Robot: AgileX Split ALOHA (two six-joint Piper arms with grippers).
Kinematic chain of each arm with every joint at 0, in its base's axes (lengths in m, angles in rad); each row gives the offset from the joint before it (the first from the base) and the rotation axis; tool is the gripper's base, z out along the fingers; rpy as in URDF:
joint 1: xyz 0 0 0.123 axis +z
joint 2: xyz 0 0 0 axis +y
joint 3: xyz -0.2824 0 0.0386 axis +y
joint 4: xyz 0.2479 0 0.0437 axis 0.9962 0 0.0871
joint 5: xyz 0 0 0 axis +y
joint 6: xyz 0.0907 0 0.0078 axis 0.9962 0 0.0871
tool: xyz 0 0 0 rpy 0 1.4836 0
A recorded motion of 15 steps. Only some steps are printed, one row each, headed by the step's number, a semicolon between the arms.
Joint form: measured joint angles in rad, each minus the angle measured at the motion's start. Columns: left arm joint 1, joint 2, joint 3, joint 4, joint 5, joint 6; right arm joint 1, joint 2, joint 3, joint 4, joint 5, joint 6.
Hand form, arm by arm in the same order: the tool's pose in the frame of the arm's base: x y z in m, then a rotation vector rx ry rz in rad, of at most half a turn. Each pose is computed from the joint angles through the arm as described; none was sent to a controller.
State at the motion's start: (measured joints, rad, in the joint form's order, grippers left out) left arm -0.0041 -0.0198 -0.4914 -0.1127 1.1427 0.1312; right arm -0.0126 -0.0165 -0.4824 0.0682 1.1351 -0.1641
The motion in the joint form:
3: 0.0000 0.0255 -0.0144 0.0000 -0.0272 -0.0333; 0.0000 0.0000 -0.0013 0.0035 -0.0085 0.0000
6: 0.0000 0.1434 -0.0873 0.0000 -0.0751 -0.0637; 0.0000 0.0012 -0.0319 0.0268 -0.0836 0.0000
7: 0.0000 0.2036 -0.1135 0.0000 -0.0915 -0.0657; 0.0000 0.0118 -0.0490 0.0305 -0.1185 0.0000
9: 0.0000 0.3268 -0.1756 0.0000 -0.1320 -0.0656; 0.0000 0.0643 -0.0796 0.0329 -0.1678 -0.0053
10: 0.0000 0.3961 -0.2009 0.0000 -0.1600 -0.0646; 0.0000 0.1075 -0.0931 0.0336 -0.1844 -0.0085
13: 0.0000 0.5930 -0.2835 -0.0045 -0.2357 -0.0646; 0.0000 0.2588 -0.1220 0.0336 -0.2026 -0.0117
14: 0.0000 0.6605 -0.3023 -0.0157 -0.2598 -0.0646; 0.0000 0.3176 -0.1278 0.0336 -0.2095 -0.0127
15: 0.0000 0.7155 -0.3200 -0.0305 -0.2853 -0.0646; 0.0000 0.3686 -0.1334 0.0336 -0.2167 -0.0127
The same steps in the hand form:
3: -0.0074 -0.0092 0.2749 0.1157 2.0913 -0.0794; -0.0084 0.0060 0.2675 -0.1657 2.1013 -0.0191
6: 0.0064 -0.0090 0.2990 0.0775 2.0907 -0.0979; -0.0087 0.0076 0.2821 -0.1570 1.9958 -0.0004
7: 0.0154 -0.0090 0.3071 0.0726 2.1084 -0.1000; -0.0079 0.0077 0.2898 -0.1524 1.9545 0.0004
9: 0.0357 -0.0088 0.3251 0.0665 2.1292 -0.1008; -0.0010 0.0076 0.3026 -0.1513 1.9271 -0.0026
10: 0.0495 -0.0087 0.3317 0.0632 2.1453 -0.1007; 0.0057 0.0075 0.3078 -0.1526 1.9400 -0.0028
13: 0.0917 -0.0088 0.3487 0.0503 2.1840 -0.1064; 0.0319 0.0070 0.3148 -0.1556 2.0439 0.0044
14: 0.1076 -0.0095 0.3496 0.0428 2.2080 -0.1202; 0.0431 0.0069 0.3149 -0.1566 2.0898 0.0079
15: 0.1211 -0.0103 0.3508 0.0336 2.2190 -0.1374; 0.0528 0.0067 0.3147 -0.1564 2.1280 0.0114

